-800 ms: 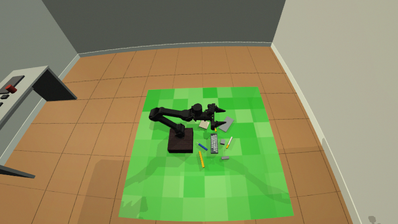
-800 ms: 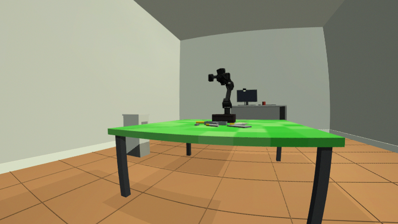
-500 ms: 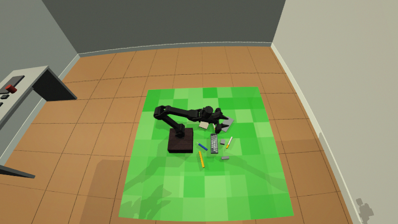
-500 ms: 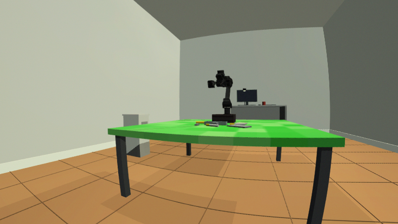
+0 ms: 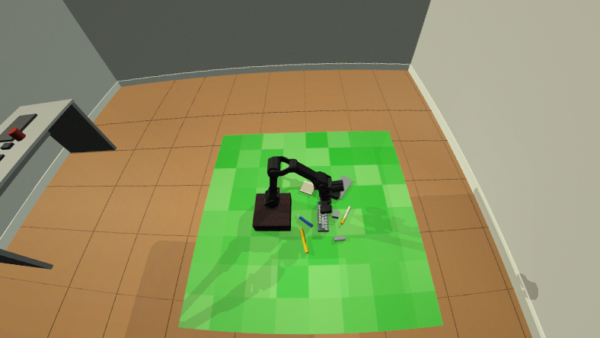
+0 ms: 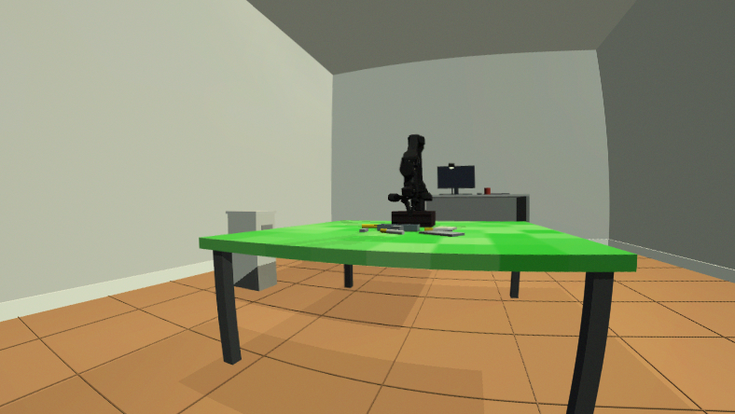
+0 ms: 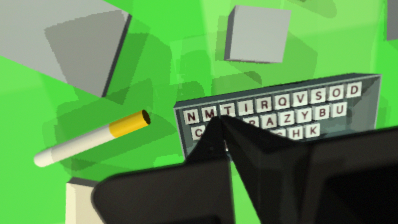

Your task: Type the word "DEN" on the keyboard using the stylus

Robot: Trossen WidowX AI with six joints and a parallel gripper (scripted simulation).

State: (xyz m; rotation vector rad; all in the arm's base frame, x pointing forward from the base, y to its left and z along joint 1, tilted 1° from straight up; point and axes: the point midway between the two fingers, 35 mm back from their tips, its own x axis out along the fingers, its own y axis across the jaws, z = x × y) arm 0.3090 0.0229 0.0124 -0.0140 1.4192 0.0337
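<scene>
The blue stylus lies 150 mm behind my gripper tip, 70 mm to the right of it and 50 mm below it. From my gripper tip the other things lie so: pad: 120 mm behind, 140 mm to the left, 60 mm below; then grey block: 70 mm ahead, 190 mm to the right, 60 mm below; then grey plate: 100 mm ahead, 150 mm to the left, 60 mm below.
</scene>
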